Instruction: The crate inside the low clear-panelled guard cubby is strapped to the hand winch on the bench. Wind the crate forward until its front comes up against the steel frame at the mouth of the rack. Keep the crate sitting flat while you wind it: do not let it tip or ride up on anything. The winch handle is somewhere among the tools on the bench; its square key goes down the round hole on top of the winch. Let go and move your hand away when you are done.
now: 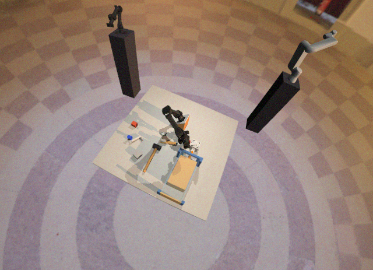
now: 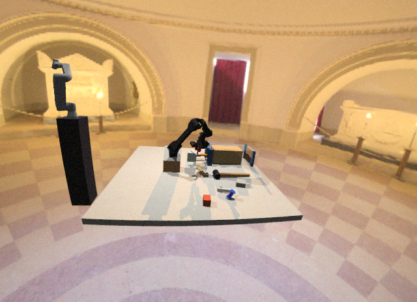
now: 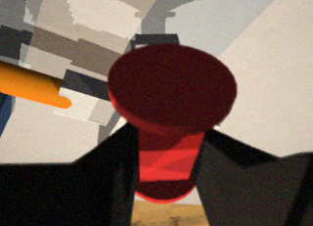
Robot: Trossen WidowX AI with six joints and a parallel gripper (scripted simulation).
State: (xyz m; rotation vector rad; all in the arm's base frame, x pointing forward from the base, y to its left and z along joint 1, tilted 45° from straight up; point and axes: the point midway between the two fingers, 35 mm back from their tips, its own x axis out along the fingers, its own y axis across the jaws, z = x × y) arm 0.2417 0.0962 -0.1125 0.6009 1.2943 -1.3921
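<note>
Now: the red-knobbed handle 30 mm below my gripper tip, 20 mm to the left of it and 10 mm behind it. From my gripper tip the other things lie so: winch (100 mm below, 70 mm to the left, 50 mm behind); red knob (20 mm to the right, 10 mm ahead); frame (120 mm ahead, 60 mm to the left, 30 mm below).
</note>
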